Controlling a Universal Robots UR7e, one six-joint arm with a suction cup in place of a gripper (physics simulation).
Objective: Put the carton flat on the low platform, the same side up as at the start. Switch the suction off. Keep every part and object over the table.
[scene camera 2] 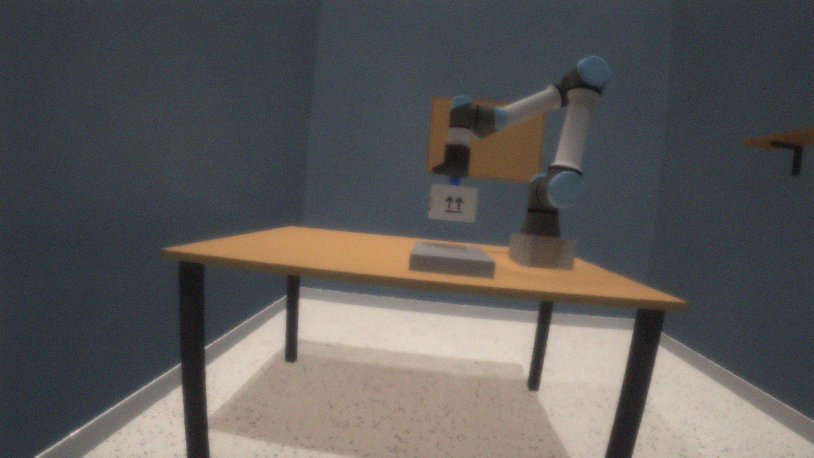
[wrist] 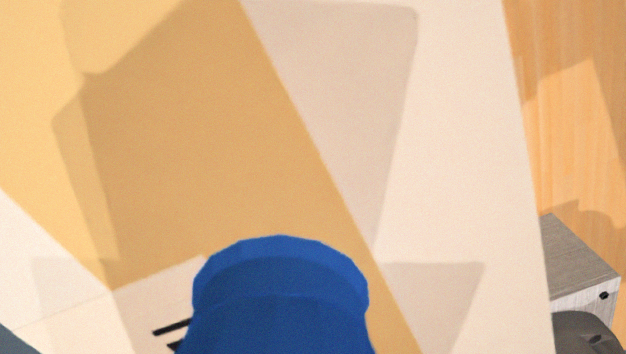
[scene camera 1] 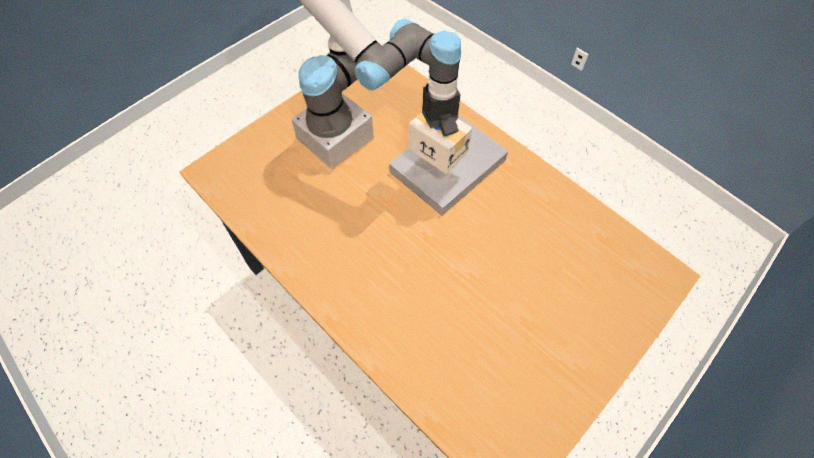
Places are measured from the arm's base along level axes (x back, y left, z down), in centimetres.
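Where they show: hand, tool point: (scene camera 2: 454, 190) (wrist: 282, 259) (scene camera 1: 438, 128); arm's base, link origin: (scene camera 2: 539, 235) (scene camera 1: 329, 120).
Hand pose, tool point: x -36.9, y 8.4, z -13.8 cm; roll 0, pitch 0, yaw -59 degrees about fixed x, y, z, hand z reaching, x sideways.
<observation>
Each offset is from my tool point to the centre of the thing. Level surfaces: height alone.
The white carton @[dy +0.3, dx -0.4, dz +4.4 cm] (scene camera 1: 422, 136) (scene camera 2: 466, 211) (wrist: 460, 150), with yellow tape across its top, hangs level from my gripper's blue suction cup (scene camera 1: 437, 128) (scene camera 2: 454, 181) (wrist: 280, 290). The cup sits against the carton's top face. The double arrows on the carton's sides point up. The low grey platform @[dy +7.1, dx -0.9, dz +22.0 cm] (scene camera 1: 484, 152) (scene camera 2: 452, 266) lies on the table below the carton. In the second scene view a clear gap shows between the carton's underside and the platform. The carton's shadow falls on the platform top. The carton's edges are turned relative to the platform's edges in the first scene view.
The arm's base block (scene camera 1: 347, 142) (scene camera 2: 560, 253) (wrist: 580, 255) stands on the wooden table @[dz +24.4 cm] (scene camera 1: 455, 296) (scene camera 2: 341, 256), beside the platform. An orange board (scene camera 2: 512, 150) is on the wall behind, and a wall shelf (scene camera 2: 788, 137) is at the far right of the second scene view.
</observation>
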